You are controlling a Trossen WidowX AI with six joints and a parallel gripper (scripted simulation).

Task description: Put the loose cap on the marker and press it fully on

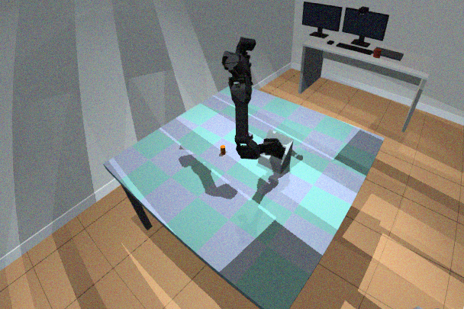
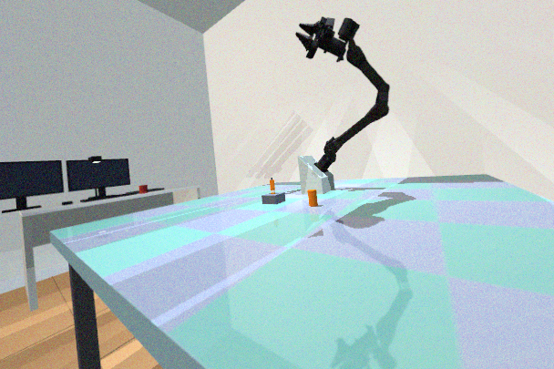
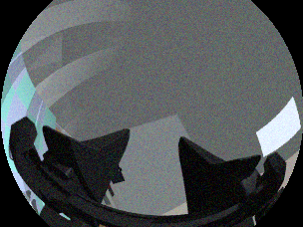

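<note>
Right now the orange cap is 66 cm below my gripper tip, 12 cm ahead of it and 4 cm to the left of it. Round my gripper tip: grey holder block 67 cm below, 14 cm to the right, 8 cm ahead.
</note>
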